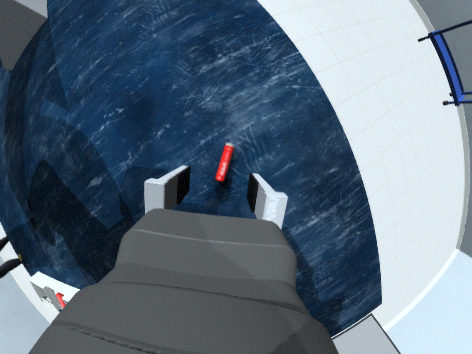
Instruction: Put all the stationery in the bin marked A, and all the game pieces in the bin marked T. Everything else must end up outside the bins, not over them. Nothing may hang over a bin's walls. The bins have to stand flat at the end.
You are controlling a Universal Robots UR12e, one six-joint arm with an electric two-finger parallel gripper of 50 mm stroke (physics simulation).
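Frame: origin at the arm's base, x left, y back, z up, level; centimetres.
Where they show: gripper, fingertip midpoint: point(218, 181).
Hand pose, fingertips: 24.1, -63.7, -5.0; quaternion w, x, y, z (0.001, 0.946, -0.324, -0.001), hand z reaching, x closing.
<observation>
Each offset is from my fingertips to the centre of the thing, as dx, dy, dz. Level surfaces: height alone.
A small red cylinder {+1.0, +0.7, -5.7} point(225, 162) with a pale metal tip, which looks like a battery, lies on the dark blue table top. My gripper point(218, 181) is open and empty above the table. The cylinder shows between and slightly beyond the fingertips, apart from both fingers. Part of a white-walled bin {-50.3, -5.4, -3.9} point(56, 283) shows at the lower left, with a red piece {-50.7, -4.4, -3.9} point(60, 300) inside. The gripper body hides the rest of that bin, and no letter can be read on it.
The blue table top {dz -6.2} point(280, 100) has a curved edge at the right, with pale floor point(400, 175) beyond. A grey block-like object point(367, 337) is at the lower right edge. A dark grey shape point(20, 30) fills the upper left corner. A blue frame point(448, 67) stands far right.
</observation>
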